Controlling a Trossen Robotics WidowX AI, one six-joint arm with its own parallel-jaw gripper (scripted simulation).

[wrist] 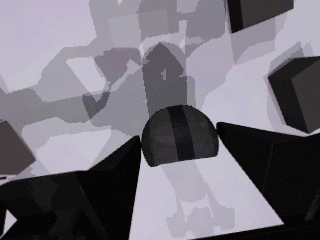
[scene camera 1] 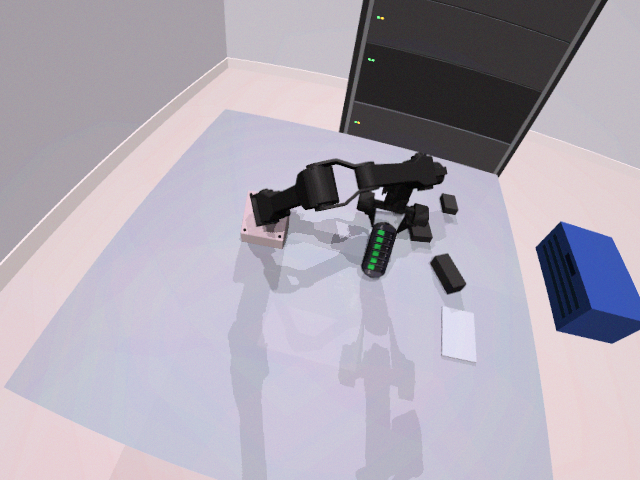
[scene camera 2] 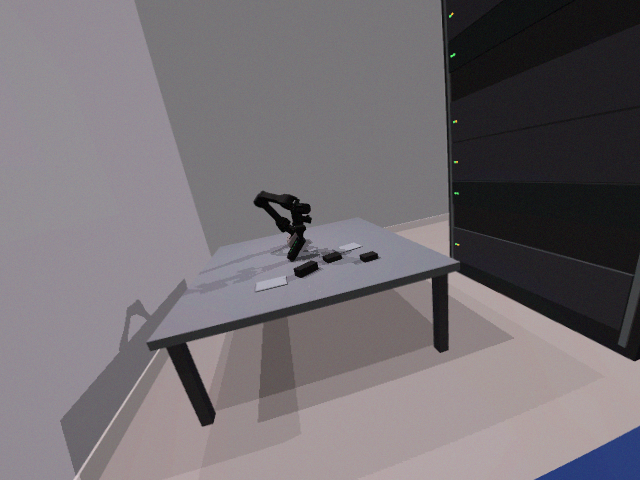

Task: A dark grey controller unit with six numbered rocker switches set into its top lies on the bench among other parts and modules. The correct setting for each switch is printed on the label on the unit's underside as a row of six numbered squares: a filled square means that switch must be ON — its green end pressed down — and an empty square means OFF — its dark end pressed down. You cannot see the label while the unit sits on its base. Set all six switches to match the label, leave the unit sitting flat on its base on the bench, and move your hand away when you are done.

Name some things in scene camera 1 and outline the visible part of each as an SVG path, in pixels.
The gripper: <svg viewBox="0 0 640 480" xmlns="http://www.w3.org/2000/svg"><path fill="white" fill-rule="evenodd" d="M360 193L357 210L369 216L372 227L375 223L376 208L399 214L405 213L397 233L412 226L416 227L419 225L425 227L429 222L428 206L417 203L414 206L406 206L412 193L400 195L391 186L383 187L381 195L383 196L383 194L387 193L385 200L375 199L375 193L372 192Z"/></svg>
A card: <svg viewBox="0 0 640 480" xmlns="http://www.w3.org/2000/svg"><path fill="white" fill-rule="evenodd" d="M442 306L441 356L476 363L474 313Z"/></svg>
